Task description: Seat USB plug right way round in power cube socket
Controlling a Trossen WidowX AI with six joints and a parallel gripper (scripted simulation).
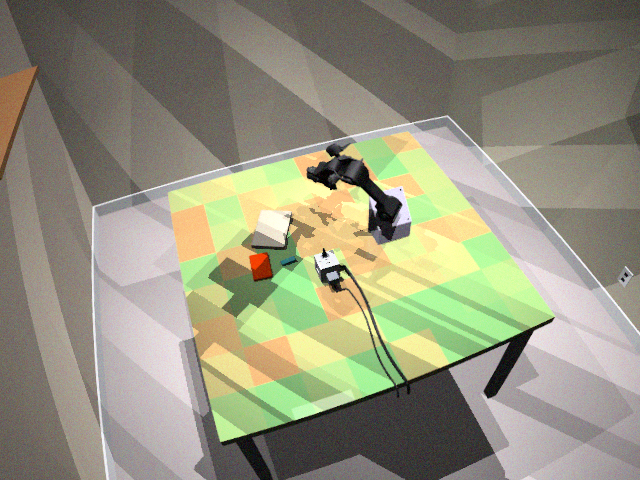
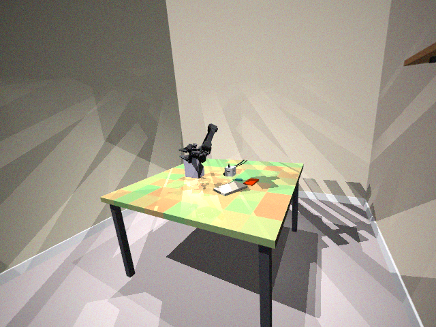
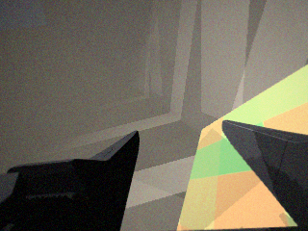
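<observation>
My gripper tip is now 310 mm to the right of the dark USB plug, 280 mm short of it and 180 mm above it. From my gripper tip the other things lie so: beige pad: 410 mm ahead, 260 mm below, 30 mm to the left; cyan block: 400 mm ahead, 270 mm below, 220 mm to the left.
</observation>
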